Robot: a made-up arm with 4 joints. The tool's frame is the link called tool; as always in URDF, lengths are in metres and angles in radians.
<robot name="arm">
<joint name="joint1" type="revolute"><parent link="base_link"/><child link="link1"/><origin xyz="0 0 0.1"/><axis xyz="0 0 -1"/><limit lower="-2.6" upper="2.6"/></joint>
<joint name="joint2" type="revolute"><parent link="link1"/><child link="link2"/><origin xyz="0.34 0.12 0.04"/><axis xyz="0 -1 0"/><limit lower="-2.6" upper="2.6"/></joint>
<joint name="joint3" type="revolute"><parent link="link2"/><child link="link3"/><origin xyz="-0.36 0.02 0.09"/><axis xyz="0 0 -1"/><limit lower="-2.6" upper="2.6"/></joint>
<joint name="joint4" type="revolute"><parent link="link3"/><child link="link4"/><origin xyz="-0.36 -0.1 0.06"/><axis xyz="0 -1 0"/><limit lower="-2.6" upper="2.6"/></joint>
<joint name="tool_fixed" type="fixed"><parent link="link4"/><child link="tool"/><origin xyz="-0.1 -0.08 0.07"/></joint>
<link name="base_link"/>
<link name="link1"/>
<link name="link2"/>
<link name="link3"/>
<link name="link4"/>
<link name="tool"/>
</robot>
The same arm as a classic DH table. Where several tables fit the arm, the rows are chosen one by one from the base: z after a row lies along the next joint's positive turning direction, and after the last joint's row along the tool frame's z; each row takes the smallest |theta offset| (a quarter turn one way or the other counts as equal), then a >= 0, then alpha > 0; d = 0 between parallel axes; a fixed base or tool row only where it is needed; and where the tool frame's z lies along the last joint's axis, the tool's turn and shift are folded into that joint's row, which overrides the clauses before.
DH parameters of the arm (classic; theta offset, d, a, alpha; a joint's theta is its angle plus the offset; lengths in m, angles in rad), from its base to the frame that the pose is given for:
base (fixed): 0 0 0 3.1416
joint1: 0 -0.14 0.34 -1.5708
joint2: 0 -0.14 -0.36 1.5708
joint3: 0 -0.15 -0.36 -1.5708
joint4: 0 0.18 -0.1 -1.5708
tool (fixed): 0 0.07 0 0
Joint limits (rad, base to tool): -2.6..2.6 -2.6..2.6 -2.6..2.6 -2.6..2.6

